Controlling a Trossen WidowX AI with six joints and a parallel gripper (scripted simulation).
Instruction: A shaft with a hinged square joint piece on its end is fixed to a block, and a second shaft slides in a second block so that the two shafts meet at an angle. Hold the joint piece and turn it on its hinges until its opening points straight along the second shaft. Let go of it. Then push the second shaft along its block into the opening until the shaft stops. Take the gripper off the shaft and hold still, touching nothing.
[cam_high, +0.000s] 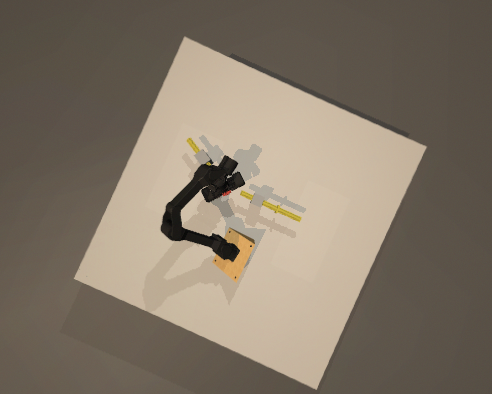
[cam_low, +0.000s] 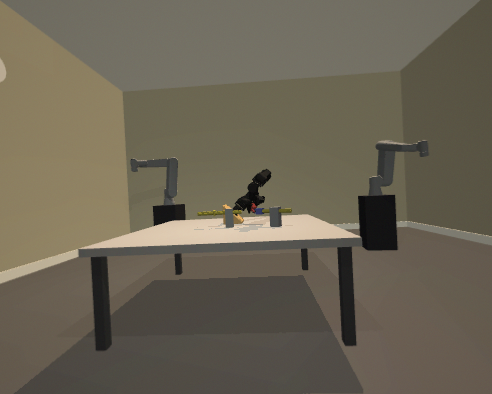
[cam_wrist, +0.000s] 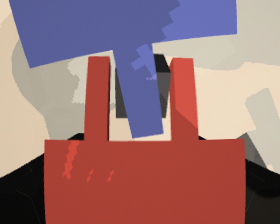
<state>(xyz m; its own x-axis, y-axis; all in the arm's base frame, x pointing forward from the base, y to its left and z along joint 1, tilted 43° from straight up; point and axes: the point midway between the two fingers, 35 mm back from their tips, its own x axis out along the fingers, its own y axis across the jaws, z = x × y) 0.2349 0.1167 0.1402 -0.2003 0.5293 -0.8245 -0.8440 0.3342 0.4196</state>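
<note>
The red joint piece lies 4 cm above my gripper tip, 1 cm to the left of it and 1 cm ahead of it.
</note>
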